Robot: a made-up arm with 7 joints. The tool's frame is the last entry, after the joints. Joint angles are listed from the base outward.
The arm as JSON. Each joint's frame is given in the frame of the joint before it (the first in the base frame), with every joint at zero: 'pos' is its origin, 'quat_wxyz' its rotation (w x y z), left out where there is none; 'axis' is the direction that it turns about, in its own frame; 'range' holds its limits. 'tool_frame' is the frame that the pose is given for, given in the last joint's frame.
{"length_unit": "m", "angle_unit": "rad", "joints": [
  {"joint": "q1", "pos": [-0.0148, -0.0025, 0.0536], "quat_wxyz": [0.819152, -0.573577, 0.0, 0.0], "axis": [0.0, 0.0, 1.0], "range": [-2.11, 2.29]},
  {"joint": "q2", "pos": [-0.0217, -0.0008, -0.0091], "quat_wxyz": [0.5, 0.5, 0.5, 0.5], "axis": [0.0, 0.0, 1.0], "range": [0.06, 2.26]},
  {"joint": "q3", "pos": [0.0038, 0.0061, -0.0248], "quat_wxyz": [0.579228, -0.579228, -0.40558, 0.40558], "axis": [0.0, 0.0, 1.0], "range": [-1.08, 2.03]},
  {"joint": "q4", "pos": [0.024, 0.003, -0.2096], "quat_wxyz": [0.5, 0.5, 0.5, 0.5], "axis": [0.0, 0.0, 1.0], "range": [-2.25, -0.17]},
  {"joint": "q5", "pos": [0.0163, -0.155, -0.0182], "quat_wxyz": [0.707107, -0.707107, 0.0, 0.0], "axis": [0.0, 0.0, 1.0], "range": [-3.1, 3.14]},
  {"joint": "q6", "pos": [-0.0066, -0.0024, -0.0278], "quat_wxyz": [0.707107, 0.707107, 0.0, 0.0], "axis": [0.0, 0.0, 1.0], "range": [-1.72, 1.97]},
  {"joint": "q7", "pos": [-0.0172, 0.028, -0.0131], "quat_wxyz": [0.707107, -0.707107, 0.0, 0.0], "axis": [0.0, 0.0, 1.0], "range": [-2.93, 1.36]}
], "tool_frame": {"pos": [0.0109, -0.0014, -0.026], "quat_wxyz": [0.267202, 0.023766, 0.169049, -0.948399]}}
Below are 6 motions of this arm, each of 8 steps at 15 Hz.
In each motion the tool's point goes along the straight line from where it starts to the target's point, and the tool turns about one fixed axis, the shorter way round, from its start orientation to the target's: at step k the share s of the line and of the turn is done. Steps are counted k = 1, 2, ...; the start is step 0. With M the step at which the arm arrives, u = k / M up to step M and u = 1 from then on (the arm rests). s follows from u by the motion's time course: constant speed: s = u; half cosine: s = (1 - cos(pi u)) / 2; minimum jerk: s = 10 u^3 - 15 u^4 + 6 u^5.
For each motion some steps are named. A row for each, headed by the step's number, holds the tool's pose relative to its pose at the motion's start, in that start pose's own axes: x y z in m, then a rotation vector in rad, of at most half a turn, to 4 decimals.
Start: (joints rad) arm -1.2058 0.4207 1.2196 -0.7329 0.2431 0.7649 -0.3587
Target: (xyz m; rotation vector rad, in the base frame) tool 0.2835 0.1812 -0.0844 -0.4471 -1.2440 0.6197
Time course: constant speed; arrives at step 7
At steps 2, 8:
2: -0.0036 0.0175 0.0062 0.1067 0.0095 -0.1459
8: -0.0125 0.0613 0.0216 0.3734 0.0332 -0.5107

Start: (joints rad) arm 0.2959 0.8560 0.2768 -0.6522 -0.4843 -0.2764 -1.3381
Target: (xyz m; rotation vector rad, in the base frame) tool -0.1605 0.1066 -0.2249 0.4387 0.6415 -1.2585
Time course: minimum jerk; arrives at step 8
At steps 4, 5, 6, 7, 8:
4: 0.0590 -0.0698 0.0570 -0.2657 -0.0067 -0.0963
5: 0.0855 -0.1012 0.0827 -0.3852 -0.0097 -0.1396
6: 0.1058 -0.1251 0.1023 -0.4764 -0.0120 -0.1727
7: 0.1161 -0.1373 0.1122 -0.5229 -0.0132 -0.1895
8: 0.1180 -0.1396 0.1141 -0.5314 -0.0134 -0.1926

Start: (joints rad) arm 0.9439 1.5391 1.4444 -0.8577 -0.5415 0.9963 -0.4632
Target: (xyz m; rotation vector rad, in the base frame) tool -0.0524 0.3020 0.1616 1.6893 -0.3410 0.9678
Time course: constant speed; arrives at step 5
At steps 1, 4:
1: -0.0094 -0.0035 0.0017 -0.0289 -0.0255 0.0870
4: -0.0377 -0.0142 0.0067 -0.1157 -0.1020 0.3482

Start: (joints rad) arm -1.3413 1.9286 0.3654 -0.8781 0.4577 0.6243 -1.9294
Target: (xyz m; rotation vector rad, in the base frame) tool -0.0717 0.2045 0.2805 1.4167 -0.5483 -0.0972
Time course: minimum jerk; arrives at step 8
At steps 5, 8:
5: 0.0243 0.0160 0.0330 -0.2868 0.0306 -0.1331
8: 0.0335 0.0221 0.0455 -0.3957 0.0423 -0.1836

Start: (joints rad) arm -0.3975 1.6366 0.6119 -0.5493 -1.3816 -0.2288 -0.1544
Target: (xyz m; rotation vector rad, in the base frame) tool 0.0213 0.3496 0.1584 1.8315 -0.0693 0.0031
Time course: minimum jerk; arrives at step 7
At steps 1, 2, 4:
1: -0.0001 0.0007 0.0001 0.0025 0.0101 0.0025
2: -0.0008 0.0043 0.0006 0.0158 0.0627 0.0156
4: -0.0036 0.0189 0.0027 0.0690 0.2737 0.0681

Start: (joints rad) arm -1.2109 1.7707 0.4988 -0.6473 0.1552 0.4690 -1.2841
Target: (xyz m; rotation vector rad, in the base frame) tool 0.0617 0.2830 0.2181 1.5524 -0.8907 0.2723
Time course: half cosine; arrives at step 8
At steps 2, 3, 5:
2: 0.0059 -0.0103 0.0000 0.0096 0.0055 -0.0403
3: 0.0125 -0.0216 0.0000 0.0203 0.0117 -0.0850
5: 0.0281 -0.0484 -0.0001 0.0454 0.0261 -0.1904

